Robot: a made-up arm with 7 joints. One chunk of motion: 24 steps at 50 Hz.
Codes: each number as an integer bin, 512 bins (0 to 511) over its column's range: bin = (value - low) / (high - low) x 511, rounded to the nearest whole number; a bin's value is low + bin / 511 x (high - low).
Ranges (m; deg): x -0.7..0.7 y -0.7..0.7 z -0.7..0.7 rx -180..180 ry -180..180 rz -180..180
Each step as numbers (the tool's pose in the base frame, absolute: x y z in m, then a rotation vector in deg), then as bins.
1 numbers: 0.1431 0.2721 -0.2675 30.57 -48.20 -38.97
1 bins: 308 355 158 299 187 200
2 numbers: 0.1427 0.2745 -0.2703 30.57 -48.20 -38.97
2 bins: 308 356 157 299 187 200
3 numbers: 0.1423 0.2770 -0.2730 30.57 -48.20 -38.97
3 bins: 307 357 156 299 187 200
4 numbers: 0.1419 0.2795 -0.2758 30.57 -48.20 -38.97
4 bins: 307 358 155 299 187 200
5 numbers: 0.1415 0.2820 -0.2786 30.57 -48.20 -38.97
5 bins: 307 358 154 299 187 200
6 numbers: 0.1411 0.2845 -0.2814 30.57 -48.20 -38.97
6 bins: 307 359 153 299 187 200
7 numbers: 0.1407 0.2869 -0.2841 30.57 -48.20 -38.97
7 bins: 307 360 152 299 187 200
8 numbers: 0.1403 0.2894 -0.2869 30.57 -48.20 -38.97
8 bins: 307 361 151 299 187 200
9 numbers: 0.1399 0.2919 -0.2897 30.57 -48.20 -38.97
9 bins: 307 362 150 299 187 200
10 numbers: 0.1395 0.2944 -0.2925 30.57 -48.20 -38.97
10 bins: 306 363 149 299 187 200
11 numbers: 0.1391 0.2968 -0.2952 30.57 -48.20 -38.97
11 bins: 306 364 148 299 187 200
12 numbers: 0.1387 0.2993 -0.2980 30.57 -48.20 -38.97
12 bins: 306 365 147 299 187 200
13 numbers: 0.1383 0.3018 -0.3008 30.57 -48.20 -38.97
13 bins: 306 366 146 299 187 200
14 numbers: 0.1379 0.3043 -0.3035 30.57 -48.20 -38.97
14 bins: 306 367 145 299 187 200
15 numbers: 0.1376 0.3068 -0.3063 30.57 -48.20 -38.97
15 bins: 306 367 144 299 187 200
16 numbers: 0.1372 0.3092 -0.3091 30.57 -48.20 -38.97
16 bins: 306 368 143 299 187 200
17 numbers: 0.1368 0.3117 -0.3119 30.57 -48.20 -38.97
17 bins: 305 369 142 299 187 200
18 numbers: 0.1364 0.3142 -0.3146 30.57 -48.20 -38.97
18 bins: 305 370 141 299 187 200
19 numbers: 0.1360 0.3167 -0.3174 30.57 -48.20 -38.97
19 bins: 305 371 140 299 187 200
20 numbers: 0.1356 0.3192 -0.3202 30.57 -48.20 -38.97
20 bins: 305 372 139 299 187 200
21 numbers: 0.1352 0.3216 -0.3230 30.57 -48.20 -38.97
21 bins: 305 373 138 299 187 200
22 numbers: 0.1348 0.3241 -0.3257 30.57 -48.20 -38.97
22 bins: 305 374 137 299 187 200
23 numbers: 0.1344 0.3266 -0.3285 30.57 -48.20 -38.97
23 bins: 305 375 136 299 187 200
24 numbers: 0.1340 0.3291 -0.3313 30.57 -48.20 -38.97
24 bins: 304 376 135 299 187 200
